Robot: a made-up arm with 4 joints. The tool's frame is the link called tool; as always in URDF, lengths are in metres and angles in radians. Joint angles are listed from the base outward.
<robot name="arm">
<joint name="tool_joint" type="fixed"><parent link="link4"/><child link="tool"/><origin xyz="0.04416 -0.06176 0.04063" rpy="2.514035 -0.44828 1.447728"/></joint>
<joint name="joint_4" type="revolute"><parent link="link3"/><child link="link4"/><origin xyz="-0.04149 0.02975 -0.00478" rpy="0.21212 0.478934 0.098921"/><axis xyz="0 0 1"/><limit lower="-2.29" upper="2.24"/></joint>
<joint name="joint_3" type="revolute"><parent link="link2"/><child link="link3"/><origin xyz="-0.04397 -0.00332 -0.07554" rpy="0.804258 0.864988 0.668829"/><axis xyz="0 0 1"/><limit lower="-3.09" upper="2.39"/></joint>
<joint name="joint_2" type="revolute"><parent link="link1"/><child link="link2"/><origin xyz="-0.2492 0.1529 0.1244" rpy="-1.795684 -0.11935 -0.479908"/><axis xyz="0 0 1"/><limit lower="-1.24" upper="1.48"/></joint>
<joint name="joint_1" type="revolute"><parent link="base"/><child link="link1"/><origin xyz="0.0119 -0.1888 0.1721" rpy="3.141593 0 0"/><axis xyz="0 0 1"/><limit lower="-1.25" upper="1.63"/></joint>
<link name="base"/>
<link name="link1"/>
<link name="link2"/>
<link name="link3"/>
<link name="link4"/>
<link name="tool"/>
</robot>
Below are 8 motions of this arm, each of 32 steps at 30 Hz.
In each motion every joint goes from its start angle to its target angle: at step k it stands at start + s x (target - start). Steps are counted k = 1, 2, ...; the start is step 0. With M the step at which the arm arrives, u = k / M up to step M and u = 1 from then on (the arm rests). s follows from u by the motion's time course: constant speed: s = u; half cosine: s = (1 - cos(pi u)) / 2; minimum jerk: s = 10 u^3 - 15 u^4 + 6 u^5.
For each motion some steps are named. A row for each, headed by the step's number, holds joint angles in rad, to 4 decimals.
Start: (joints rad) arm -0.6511 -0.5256 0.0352 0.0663
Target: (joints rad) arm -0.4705 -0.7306 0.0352 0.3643
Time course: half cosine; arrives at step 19
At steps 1, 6, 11, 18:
1: -0.6499 -0.5270 0.0352 0.0683
6: -0.6102 -0.5720 0.0352 0.1338
11: -0.5386 -0.6533 0.0352 0.2519
18: -0.4717 -0.7292 0.0352 0.3623

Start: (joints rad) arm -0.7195 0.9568 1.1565 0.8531
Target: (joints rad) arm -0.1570 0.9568 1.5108 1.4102
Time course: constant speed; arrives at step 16
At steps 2, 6, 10, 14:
2: -0.6492 0.9568 1.2008 0.9227
6: -0.5086 0.9568 1.2894 1.0620
10: -0.3679 0.9568 1.3779 1.2013
14: -0.2273 0.9568 1.4665 1.3406

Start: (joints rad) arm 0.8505 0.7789 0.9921 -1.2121
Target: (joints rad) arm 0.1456 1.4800 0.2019 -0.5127
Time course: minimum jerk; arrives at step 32
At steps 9, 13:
9: 0.7524 0.8765 0.8821 -1.1148
13: 0.6191 1.0091 0.7327 -0.9825

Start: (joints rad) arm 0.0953 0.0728 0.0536 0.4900
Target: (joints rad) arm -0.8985 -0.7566 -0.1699 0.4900
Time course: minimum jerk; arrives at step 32
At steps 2, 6, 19, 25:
2: 0.0931 0.0710 0.0531 0.4900
6: 0.0468 0.0324 0.0427 0.4900
19: -0.5722 -0.4843 -0.0965 0.4900
25: -0.8256 -0.6958 -0.1535 0.4900

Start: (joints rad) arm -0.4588 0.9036 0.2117 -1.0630
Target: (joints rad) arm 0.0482 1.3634 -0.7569 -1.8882
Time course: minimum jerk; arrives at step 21
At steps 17, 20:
17: 0.0224 1.3400 -0.7076 -1.8462
20: 0.0477 1.3629 -0.7559 -1.8874

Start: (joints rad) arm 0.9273 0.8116 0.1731 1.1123
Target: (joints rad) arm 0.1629 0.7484 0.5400 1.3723
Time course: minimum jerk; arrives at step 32
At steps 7, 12, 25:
7: 0.8712 0.8070 0.2000 1.1314
12: 0.7169 0.7942 0.2741 1.1839
25: 0.2190 0.7530 0.5131 1.3532

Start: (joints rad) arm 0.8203 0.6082 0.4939 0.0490
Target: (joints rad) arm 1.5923 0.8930 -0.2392 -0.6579
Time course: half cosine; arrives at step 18
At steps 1, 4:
1: 0.8262 0.6104 0.4883 0.0436
4: 0.9106 0.6415 0.4081 -0.0337

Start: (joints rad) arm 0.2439 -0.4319 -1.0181 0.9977
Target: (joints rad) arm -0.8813 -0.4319 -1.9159 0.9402
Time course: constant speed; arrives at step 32
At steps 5, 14, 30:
5: 0.0681 -0.4319 -1.1584 0.9887
14: -0.2484 -0.4319 -1.4109 0.9725
30: -0.8110 -0.4319 -1.8598 0.9438

